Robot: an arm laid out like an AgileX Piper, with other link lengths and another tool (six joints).
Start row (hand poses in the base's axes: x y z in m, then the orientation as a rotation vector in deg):
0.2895 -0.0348 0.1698 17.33 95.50 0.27
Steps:
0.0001 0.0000 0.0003 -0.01 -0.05 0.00
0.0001 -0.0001 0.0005 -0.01 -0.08 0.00
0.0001 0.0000 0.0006 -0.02 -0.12 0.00
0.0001 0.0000 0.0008 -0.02 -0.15 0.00
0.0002 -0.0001 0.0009 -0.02 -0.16 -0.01
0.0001 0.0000 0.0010 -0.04 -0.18 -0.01
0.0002 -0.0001 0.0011 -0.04 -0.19 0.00
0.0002 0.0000 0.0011 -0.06 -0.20 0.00
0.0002 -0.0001 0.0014 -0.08 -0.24 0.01
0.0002 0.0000 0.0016 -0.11 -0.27 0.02
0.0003 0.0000 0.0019 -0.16 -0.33 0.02
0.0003 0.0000 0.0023 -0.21 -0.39 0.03
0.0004 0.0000 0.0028 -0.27 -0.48 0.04
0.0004 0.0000 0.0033 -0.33 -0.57 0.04
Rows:
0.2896 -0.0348 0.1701 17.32 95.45 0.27
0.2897 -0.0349 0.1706 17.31 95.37 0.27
0.2898 -0.0349 0.1712 17.29 95.25 0.27
0.2899 -0.0349 0.1720 17.27 95.10 0.28
0.2901 -0.0350 0.1729 17.26 94.94 0.28
0.2902 -0.0350 0.1739 17.23 94.76 0.27
0.2904 -0.0351 0.1750 17.19 94.57 0.27
0.2906 -0.0351 0.1761 17.14 94.37 0.25
0.2908 -0.0352 0.1775 17.06 94.13 0.23
0.2910 -0.0352 0.1791 16.95 93.86 0.19
0.2913 -0.0352 0.1810 16.80 93.53 0.12
0.2916 -0.0352 0.1833 16.60 93.14 0.03
0.2920 -0.0352 0.1861 16.34 92.66 -0.09
0.2924 -0.0352 0.1894 16.03 92.09 -0.24

